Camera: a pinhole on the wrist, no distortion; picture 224 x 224 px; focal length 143.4 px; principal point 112.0 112.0 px. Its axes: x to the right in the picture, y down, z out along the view. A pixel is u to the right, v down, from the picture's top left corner.
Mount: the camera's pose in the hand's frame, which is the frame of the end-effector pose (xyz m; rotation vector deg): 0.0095 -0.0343 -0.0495 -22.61 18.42 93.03
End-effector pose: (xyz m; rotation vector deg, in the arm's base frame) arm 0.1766 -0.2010 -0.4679 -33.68 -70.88 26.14
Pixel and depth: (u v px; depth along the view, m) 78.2 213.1 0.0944
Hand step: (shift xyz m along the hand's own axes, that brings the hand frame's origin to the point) -0.0611 -0.0193 0.0433
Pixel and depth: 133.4 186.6 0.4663
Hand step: -0.2662 0.2085 0.3329
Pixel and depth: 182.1 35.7 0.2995
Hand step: 0.1391 0.2412 0.1598
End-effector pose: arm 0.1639 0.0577 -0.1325 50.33 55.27 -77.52
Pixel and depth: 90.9 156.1 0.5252
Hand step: -0.1789 0.1097 0.4522
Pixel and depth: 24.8 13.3 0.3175
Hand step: 0.2206 -0.0500 0.3261
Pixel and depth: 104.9 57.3 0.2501
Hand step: 0.0896 0.0717 0.1832
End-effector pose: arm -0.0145 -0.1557 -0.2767 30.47 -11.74 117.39
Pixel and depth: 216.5 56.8 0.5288
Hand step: 0.1521 0.5589 0.2625
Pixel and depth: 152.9 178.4 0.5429
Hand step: -0.2857 0.3174 0.3642
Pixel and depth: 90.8 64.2 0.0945
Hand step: 0.0359 -0.0030 0.0424
